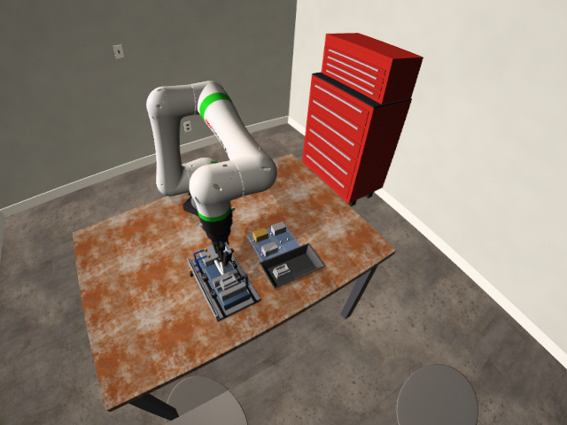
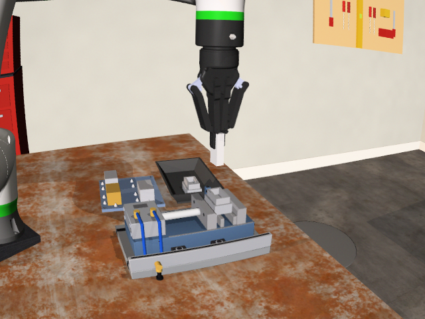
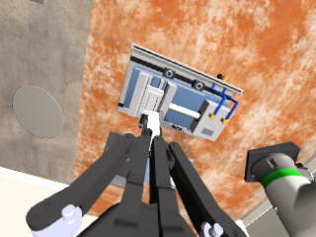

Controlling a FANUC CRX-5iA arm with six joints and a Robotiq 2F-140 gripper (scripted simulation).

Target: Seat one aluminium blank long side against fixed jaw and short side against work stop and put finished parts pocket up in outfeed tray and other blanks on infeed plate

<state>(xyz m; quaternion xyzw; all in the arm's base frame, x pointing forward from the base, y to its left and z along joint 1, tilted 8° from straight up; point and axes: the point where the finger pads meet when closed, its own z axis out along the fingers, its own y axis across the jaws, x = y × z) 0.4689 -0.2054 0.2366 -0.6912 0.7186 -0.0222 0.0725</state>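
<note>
Now: the vise 6 cm behind my hand, 1 cm to the left of it and 17 cm below it. Round my hand: brass blank: 15 cm behind, 27 cm to the left, 19 cm below.
</note>
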